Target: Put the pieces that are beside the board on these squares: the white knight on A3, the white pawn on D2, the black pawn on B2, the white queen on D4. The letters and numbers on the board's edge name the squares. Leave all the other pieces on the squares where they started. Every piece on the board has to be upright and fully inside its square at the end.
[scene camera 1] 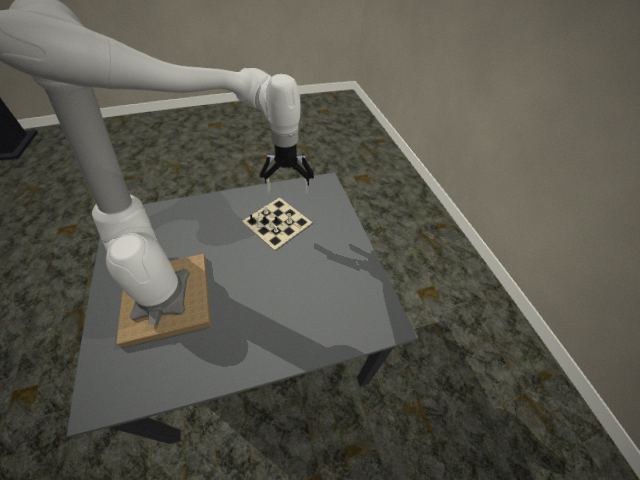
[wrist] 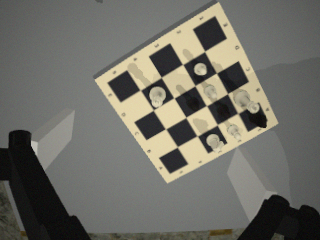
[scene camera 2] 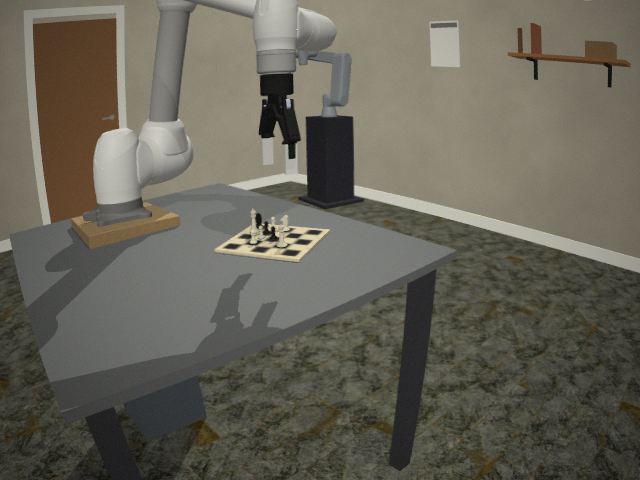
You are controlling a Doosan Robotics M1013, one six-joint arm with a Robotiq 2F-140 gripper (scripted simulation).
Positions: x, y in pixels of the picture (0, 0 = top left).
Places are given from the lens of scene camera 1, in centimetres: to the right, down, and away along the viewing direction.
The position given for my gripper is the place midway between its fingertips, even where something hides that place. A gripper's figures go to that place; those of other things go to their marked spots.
my gripper point(scene camera 1: 287, 190): -13, -20, 120
chessboard point(scene camera 1: 279, 208): -19, -14, 140
